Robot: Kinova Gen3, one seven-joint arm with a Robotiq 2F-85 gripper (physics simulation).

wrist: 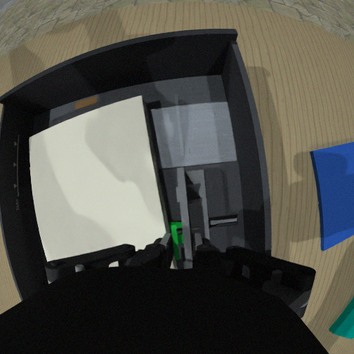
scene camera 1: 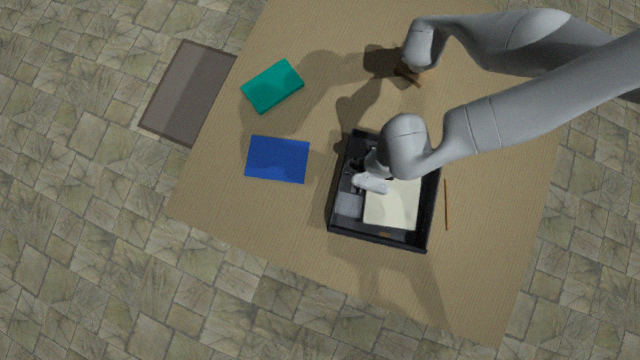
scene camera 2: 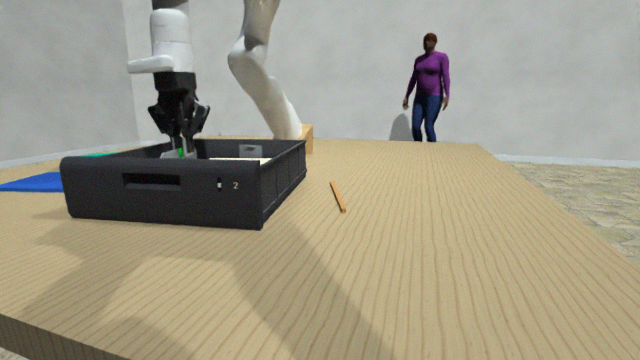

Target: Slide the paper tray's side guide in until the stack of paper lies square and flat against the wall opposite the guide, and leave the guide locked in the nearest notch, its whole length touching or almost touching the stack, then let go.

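Places are measured from the arm's base along level axes (x back, y right, z up), in centimetres.
Pixels of known places: gripper, between the fingertips: (scene camera 2: 183,155); arm's base, origin of its link: (scene camera 2: 289,134).
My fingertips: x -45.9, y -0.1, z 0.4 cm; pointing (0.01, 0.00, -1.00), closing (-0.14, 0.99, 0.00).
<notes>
For each thing: its top centre in the pictures, then the offset to it from my fingertips. "*": a spot on its surface instead.
- black paper tray, centre of its top: (scene camera 2: 208,143) (scene camera 1: 390,189) dx -1.8, dy -8.5, dz +3.0 cm
- cream paper stack, centre of its top: (scene camera 1: 394,188) dx +0.4, dy -10.9, dz -2.2 cm
- pale grey panel, a spot on its surface: (scene camera 1: 348,204) * dx -11.2, dy -0.3, dz -4.6 cm
- blue sheet, centre of its top: (scene camera 2: 62,179) (scene camera 1: 276,158) dx -8.6, dy +28.8, dz -5.7 cm
- teal block, centre of its top: (scene camera 1: 272,84) dx +14.4, dy +43.5, dz -4.7 cm
- orange stick, centre of its top: (scene camera 2: 336,192) (scene camera 1: 447,204) dx +4.8, dy -31.4, dz -5.8 cm
The black paper tray (scene camera 1: 377,242) (scene camera 2: 100,197) (wrist: 252,132) stands on the table. The cream paper stack (scene camera 1: 395,212) (wrist: 95,175) lies in it, near the wall opposite the guide; whether it touches that wall is unclear. The grey side guide (wrist: 183,200) stands upright on the stack's other side, roughly along its edge, with a narrow dark gap between them in the wrist view. My gripper (scene camera 2: 181,149) (wrist: 182,243) points down and is shut on the guide at its green latch (scene camera 2: 180,153) (wrist: 176,235). The gripper hides part of the guide, and the notch engagement does not show.
A pale grey panel (scene camera 1: 348,204) (wrist: 197,135) lies on the tray floor. A blue sheet (scene camera 1: 277,159) (wrist: 337,195) and a teal block (scene camera 1: 272,86) lie to the tray's left in scene camera 1; an orange stick (scene camera 1: 446,205) (scene camera 2: 337,196) lies to its right. A person (scene camera 2: 429,85) stands far behind.
</notes>
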